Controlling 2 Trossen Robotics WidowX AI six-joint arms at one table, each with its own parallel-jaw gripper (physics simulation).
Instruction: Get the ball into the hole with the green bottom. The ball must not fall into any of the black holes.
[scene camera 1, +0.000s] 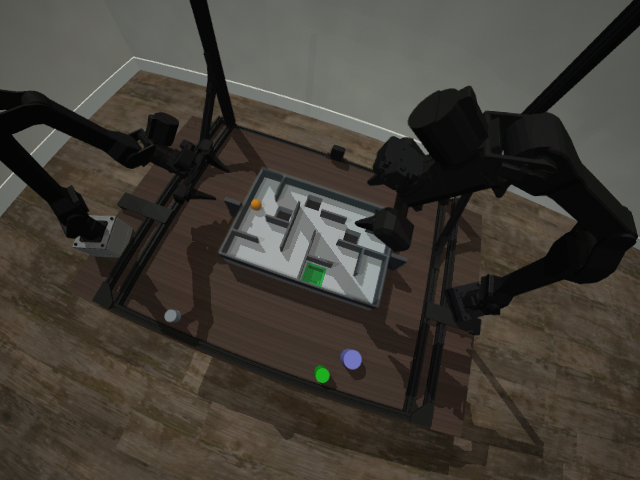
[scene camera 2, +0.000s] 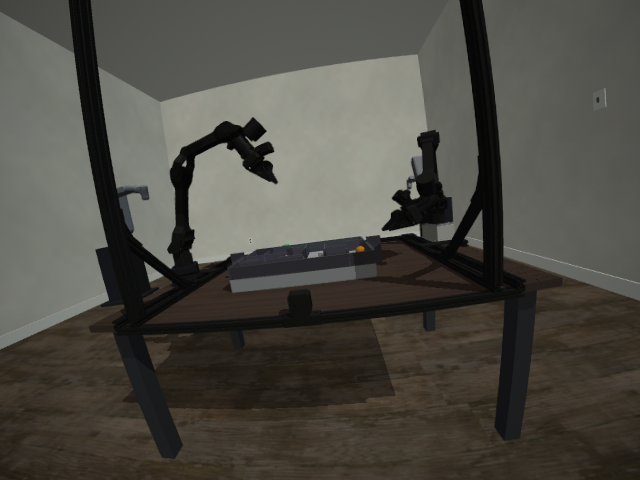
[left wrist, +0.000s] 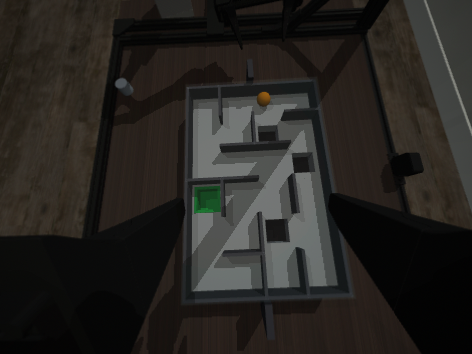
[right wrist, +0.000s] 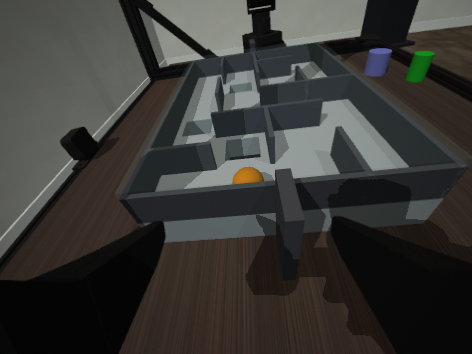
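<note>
The orange ball (scene camera 1: 255, 204) (scene camera 2: 360, 249) (left wrist: 263, 99) (right wrist: 248, 176) lies in the walled maze tray (scene camera 1: 263, 270) (scene camera 2: 310, 266) (right wrist: 200, 206), near its end wall on the right gripper's side. A black hole (left wrist: 267, 133) (right wrist: 243, 148) is close to the ball. The green-bottomed hole (scene camera 1: 313, 274) (left wrist: 207, 199) is at the opposite long wall. My right gripper (scene camera 1: 220, 183) (scene camera 2: 384, 228) (right wrist: 247, 226) is open and empty before the tray's end handle (scene camera 1: 231, 205) (left wrist: 250, 69) (right wrist: 290, 210), not touching it. My left gripper (scene camera 1: 364, 202) (scene camera 2: 275, 181) (left wrist: 255, 202) is open and empty, high above the tray.
Two more black holes (left wrist: 302, 162) (left wrist: 277, 230) lie between inner walls. Another handle (scene camera 1: 397, 260) (left wrist: 269, 320) is at the far end. A grey cylinder (scene camera 1: 172, 315), a purple cylinder (scene camera 1: 351, 359) and a green cylinder (scene camera 1: 321, 374) stand on the table. A dark frame edges it.
</note>
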